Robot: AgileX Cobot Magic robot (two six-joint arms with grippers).
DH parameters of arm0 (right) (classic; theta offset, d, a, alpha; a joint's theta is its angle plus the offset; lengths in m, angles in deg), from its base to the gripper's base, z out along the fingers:
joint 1: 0 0.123 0 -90
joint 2: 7.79 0 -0.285 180
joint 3: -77.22 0 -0.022 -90
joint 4: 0 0.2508 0 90
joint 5: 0 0 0.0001 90
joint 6: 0 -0.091 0 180
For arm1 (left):
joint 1: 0 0.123 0 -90
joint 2: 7.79 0 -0.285 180
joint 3: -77.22 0 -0.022 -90
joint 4: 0 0.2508 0 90
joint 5: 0 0 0.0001 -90
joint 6: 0 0.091 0 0
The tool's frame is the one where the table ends.
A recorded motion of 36 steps. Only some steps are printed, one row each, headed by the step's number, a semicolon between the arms.
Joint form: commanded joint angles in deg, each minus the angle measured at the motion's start. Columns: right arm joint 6, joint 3, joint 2, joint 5, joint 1, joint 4; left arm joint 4, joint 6, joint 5, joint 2, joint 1, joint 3.
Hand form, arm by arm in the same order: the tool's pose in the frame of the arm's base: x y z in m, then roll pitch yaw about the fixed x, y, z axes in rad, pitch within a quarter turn. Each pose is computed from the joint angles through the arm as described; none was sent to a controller.
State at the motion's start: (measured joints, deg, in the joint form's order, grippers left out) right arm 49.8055 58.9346 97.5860 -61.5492 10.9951 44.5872; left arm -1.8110 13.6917 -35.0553 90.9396 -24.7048 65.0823
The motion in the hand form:
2: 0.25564 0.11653 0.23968 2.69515 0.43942 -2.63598; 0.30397 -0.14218 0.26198 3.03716 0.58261 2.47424
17: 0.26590 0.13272 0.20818 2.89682 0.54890 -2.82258; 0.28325 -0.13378 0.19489 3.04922 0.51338 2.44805
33: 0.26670 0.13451 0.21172 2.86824 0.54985 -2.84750; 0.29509 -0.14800 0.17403 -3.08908 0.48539 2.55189
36: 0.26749 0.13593 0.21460 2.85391 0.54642 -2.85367; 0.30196 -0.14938 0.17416 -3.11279 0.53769 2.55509
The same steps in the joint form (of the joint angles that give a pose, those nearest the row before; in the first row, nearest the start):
2: -7.96 -4.68 -11.56 8.92 3.96 -4.50; -0.87 -0.19 -0.66 -0.17 0.06 0.19
17: -29.14 -10.06 -9.48 35.62 12.02 -17.41; -3.51 4.27 10.65 1.81 0.06 -13.24
33: -29.14 -9.44 -9.60 34.98 12.02 -15.94; -15.76 10.51 10.42 7.76 0.06 -10.67
36: -29.14 -8.73 -9.60 34.04 12.02 -15.38; -15.76 10.51 14.06 8.41 0.06 -10.34

